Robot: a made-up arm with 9 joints. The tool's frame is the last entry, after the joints. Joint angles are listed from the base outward. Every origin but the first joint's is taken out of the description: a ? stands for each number. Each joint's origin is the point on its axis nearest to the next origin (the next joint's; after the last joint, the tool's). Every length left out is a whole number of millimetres.
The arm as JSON. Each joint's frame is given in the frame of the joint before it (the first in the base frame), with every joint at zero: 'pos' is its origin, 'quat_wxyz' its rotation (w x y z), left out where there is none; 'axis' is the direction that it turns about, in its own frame. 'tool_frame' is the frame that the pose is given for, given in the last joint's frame.
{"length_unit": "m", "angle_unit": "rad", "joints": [
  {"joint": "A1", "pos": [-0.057, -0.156, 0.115], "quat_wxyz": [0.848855, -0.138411, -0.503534, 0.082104], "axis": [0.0, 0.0, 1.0]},
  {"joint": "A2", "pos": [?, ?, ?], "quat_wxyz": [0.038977, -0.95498, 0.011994, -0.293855], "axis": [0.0, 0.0, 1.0]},
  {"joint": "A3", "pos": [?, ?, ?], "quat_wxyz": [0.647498, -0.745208, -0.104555, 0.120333], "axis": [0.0, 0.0, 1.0]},
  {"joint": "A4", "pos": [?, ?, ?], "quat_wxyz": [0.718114, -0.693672, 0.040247, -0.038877], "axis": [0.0, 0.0, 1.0]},
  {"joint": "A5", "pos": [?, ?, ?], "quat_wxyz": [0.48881, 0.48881, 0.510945, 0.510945], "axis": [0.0, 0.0, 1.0]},
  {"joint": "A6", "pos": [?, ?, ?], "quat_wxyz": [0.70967, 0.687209, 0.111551, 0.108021], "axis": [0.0, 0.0, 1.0]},
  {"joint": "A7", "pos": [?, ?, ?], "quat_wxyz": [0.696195, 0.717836, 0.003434, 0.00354], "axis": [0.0, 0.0, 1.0]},
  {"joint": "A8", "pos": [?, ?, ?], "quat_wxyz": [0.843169, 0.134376, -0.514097, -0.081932], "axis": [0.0, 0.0, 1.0]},
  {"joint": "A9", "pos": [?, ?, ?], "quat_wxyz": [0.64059, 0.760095, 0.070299, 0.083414], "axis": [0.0, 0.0, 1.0]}
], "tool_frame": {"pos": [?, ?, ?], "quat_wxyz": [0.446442, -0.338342, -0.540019, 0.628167]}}
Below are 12 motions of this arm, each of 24 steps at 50 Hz.
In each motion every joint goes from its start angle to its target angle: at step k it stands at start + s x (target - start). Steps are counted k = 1, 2, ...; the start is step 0. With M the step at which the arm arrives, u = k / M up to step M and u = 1 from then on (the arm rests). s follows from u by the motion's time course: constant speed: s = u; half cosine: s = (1 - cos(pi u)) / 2; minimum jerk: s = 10 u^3 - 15 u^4 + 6 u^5.
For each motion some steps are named. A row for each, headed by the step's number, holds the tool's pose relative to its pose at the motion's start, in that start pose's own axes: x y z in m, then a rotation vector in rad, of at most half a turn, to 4 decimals.
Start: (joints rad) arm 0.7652 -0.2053 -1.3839 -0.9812 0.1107 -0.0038 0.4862 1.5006 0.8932
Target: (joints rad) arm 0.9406 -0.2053 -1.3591 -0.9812 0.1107 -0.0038 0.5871 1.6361 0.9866
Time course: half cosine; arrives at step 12
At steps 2, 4, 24:
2: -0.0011 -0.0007 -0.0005 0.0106 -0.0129 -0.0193
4: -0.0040 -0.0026 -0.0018 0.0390 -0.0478 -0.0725
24: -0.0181 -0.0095 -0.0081 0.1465 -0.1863 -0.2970

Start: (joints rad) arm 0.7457 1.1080 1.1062 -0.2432 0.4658 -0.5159 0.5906 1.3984 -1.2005
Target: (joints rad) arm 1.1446 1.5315 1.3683 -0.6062 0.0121 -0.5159 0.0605 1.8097 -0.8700
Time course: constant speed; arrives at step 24
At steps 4, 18, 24:
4: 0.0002 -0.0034 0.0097 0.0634 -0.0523 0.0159
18: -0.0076 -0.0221 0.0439 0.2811 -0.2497 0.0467
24: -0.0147 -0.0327 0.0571 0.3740 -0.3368 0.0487

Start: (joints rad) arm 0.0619 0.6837 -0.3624 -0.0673 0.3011 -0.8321 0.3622 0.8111 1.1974
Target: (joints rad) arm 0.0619 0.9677 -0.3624 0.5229 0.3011 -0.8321 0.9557 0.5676 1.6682
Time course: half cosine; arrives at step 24
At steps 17, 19, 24:
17: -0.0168 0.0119 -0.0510 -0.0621 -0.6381 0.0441
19: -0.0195 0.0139 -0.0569 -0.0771 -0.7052 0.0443
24: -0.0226 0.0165 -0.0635 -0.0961 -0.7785 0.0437

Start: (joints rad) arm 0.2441 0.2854 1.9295 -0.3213 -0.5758 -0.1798 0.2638 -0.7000 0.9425
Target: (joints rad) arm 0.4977 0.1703 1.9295 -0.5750 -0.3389 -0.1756 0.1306 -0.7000 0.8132
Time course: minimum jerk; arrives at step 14
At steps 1, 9, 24:
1: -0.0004 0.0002 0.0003 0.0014 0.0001 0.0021
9: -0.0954 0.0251 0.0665 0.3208 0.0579 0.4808
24: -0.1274 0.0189 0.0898 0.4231 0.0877 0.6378

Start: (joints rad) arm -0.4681 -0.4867 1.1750 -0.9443 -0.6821 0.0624 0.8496 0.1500 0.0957
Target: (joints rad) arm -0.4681 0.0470 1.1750 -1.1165 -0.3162 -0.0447 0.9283 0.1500 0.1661
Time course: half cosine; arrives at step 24
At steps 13, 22, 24:
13: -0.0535 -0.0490 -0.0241 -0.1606 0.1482 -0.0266
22: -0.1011 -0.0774 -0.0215 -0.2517 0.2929 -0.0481
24: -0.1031 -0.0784 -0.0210 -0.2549 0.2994 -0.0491

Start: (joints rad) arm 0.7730 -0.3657 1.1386 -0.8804 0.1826 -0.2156 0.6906 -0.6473 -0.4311
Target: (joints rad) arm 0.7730 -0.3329 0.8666 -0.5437 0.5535 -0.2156 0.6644 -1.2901 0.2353
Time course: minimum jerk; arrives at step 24
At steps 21, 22, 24:
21: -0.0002 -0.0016 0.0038 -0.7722 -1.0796 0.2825
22: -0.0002 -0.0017 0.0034 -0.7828 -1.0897 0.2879
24: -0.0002 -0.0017 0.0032 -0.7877 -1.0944 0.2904

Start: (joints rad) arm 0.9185 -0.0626 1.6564 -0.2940 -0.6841 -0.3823 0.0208 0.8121 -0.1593
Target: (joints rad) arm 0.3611 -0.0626 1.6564 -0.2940 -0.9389 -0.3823 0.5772 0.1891 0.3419
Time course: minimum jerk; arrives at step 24
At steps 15, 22, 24:
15: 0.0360 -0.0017 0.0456 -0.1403 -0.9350 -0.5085
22: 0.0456 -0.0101 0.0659 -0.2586 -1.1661 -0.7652
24: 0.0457 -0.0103 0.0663 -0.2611 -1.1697 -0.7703

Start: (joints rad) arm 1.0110 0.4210 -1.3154 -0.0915 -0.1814 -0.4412 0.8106 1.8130 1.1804
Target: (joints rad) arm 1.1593 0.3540 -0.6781 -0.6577 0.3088 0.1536 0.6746 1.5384 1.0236
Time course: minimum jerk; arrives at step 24
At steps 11, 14, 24:
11: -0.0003 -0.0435 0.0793 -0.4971 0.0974 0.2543
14: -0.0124 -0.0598 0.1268 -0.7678 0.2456 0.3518
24: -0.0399 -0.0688 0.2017 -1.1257 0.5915 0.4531

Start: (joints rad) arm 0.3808 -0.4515 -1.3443 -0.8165 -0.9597 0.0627 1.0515 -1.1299 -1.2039
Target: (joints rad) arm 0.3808 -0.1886 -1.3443 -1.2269 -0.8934 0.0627 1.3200 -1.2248 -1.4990
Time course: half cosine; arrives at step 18
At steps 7, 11, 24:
7: 0.0157 -0.0030 -0.0023 0.0037 0.0773 -0.2071
11: 0.0343 -0.0116 -0.0011 0.0459 0.1646 -0.4206
24: 0.0529 -0.0255 0.0035 0.1231 0.2547 -0.6186

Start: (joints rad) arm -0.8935 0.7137 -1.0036 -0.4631 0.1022 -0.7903 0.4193 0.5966 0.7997
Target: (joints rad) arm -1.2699 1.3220 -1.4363 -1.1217 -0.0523 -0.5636 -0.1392 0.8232 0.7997
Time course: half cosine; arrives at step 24
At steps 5, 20, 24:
5: 0.0039 -0.0047 -0.0017 -0.0580 0.1541 0.0685
20: 0.0597 -0.0097 -0.0608 -0.4946 1.3118 0.6579
24: 0.0635 -0.0066 -0.0704 -0.5334 1.3898 0.7112

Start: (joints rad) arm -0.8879 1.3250 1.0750 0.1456 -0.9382 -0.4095 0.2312 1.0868 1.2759
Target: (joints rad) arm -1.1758 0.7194 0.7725 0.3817 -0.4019 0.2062 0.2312 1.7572 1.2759
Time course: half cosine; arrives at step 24
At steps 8, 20, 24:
8: -0.0284 0.0182 -0.0057 -0.0131 0.2256 -0.1647
20: -0.0898 0.0831 0.0163 -0.0674 0.7586 -0.4425
24: -0.0931 0.0898 0.0206 -0.0708 0.8007 -0.4565

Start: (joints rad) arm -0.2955 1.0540 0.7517 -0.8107 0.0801 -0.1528 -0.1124 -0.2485 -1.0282
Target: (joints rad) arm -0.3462 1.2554 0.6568 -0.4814 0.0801 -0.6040 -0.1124 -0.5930 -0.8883
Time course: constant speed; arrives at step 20
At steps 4, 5, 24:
4: 0.0000 -0.0064 0.0106 0.0178 -0.1440 -0.0632
5: 0.0000 -0.0081 0.0131 0.0216 -0.1793 -0.0807
24: -0.0012 -0.0380 0.0446 0.0400 -0.6731 -0.4080

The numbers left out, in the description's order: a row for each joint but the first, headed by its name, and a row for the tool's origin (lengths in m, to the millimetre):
A2: -0.034 0.034 0.0
A3: 0.116 0.052 0.0
A4: 0.006 0.149 0.0
A5: -0.224 0.022 0.0
A6: -0.091 -0.066 0.0
A7: -0.085 0.012 0.0
A8: 0.043 0.016 0.0
A9: -0.041 0.015 0.0
tool: 0.001 0.03 0.0

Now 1 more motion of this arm.
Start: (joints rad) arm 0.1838 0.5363 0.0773 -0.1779 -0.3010 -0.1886 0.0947 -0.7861 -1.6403
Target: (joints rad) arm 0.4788 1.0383 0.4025 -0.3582 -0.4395 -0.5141 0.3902 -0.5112 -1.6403
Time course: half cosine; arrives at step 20
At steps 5, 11, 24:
5: -0.0040 0.0071 -0.0052 0.0324 0.0693 0.0481
11: -0.0148 0.0228 -0.0218 0.1469 0.2838 0.1627
24: -0.0239 0.0313 -0.0388 0.2934 0.4968 0.2358

